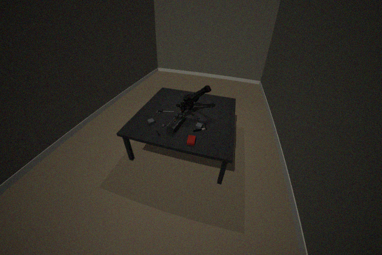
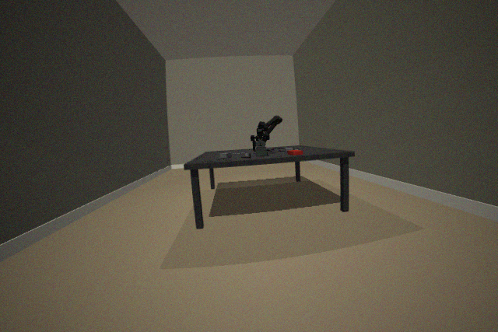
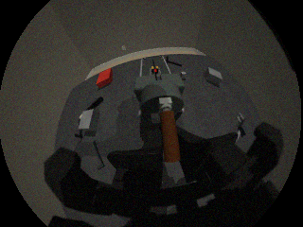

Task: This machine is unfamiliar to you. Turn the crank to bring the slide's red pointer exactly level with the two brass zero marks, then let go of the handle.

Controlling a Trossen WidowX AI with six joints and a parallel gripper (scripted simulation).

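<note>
The red pointer is 140 mm ahead of my gripper tip, 40 mm to the right of it and 10 mm below it. From my gripper tip the other things lie so: crank handle (20 mm behind, 30 mm above).
</note>
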